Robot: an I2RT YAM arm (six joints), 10 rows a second.
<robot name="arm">
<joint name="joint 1" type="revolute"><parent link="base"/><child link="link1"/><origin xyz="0 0 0.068"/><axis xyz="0 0 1"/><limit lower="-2.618" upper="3.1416"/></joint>
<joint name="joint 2" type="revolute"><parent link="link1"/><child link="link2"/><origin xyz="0.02 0.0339 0.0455" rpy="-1.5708 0 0"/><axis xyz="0 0 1"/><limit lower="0" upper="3.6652"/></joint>
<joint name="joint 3" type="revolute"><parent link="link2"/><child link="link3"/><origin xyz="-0.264 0 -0.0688" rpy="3.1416 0 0"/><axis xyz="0 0 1"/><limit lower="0" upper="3.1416"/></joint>
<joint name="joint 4" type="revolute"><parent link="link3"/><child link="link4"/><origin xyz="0.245 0.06 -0.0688"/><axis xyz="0 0 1"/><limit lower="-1.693" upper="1.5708"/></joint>
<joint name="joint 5" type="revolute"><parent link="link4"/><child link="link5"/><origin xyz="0.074 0.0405 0.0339" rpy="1.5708 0 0"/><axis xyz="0 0 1"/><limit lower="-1.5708" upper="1.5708"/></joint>
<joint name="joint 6" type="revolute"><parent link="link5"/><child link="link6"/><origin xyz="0.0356 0 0.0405" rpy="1.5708 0 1.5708"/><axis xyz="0 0 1"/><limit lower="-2.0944" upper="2.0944"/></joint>
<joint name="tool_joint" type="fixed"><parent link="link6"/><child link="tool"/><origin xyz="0 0 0" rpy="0 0 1.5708"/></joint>
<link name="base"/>
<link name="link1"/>
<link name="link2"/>
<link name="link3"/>
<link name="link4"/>
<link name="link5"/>
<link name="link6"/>
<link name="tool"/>
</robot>
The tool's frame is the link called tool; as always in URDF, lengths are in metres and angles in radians.
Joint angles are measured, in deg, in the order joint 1, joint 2, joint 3, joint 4, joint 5, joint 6. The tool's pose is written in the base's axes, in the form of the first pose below.
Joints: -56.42 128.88 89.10 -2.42 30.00 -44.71
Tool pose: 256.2 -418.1 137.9 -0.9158 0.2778 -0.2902 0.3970 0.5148 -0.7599
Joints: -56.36 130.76 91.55 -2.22 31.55 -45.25
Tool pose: 260.6 -425.2 136.0 -0.9163 0.2845 -0.2820 0.3922 0.4936 -0.7762
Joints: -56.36 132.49 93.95 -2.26 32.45 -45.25
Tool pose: 264.5 -431.9 134.5 -0.9136 0.2911 -0.2839 0.3959 0.4774 -0.7844
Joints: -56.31 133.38 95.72 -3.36 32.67 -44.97
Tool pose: 267.1 -435.3 135.0 -0.9122 0.2958 -0.2834 0.3981 0.4765 -0.7839
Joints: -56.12 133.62 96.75 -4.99 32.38 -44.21
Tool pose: 269.4 -435.4 136.2 -0.9106 0.2997 -0.2847 0.4025 0.4864 -0.7755
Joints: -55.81 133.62 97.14 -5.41 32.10 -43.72
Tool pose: 272.2 -434.4 137.7 -0.9091 0.2963 -0.2928 0.4078 0.4893 -0.7709
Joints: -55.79 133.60 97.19 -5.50 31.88 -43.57
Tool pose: 272.5 -434.3 137.9 -0.9084 0.2952 -0.2960 0.4101 0.4911 -0.7685
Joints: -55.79 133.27 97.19 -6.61 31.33 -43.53
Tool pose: 272.0 -433.0 139.1 -0.9109 0.2935 -0.2901 0.4054 0.5052 -0.7619
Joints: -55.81 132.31 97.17 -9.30 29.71 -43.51
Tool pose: 270.6 -429.7 143.3 -0.9169 0.2855 -0.2789 0.3944 0.5404 -0.7432
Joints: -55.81 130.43 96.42 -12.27 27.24 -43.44
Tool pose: 268.0 -423.5 150.8 -0.9228 0.2705 -0.2744 0.3838 0.5838 -0.7154
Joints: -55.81 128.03 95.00 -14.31 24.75 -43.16
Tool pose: 264.6 -416.0 160.0 -0.9243 0.2552 -0.2837 0.3816 0.6172 -0.6881
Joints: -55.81 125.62 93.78 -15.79 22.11 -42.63
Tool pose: 261.8 -409.2 170.8 -0.9210 0.2391 -0.3075 0.3875 0.6426 -0.6610
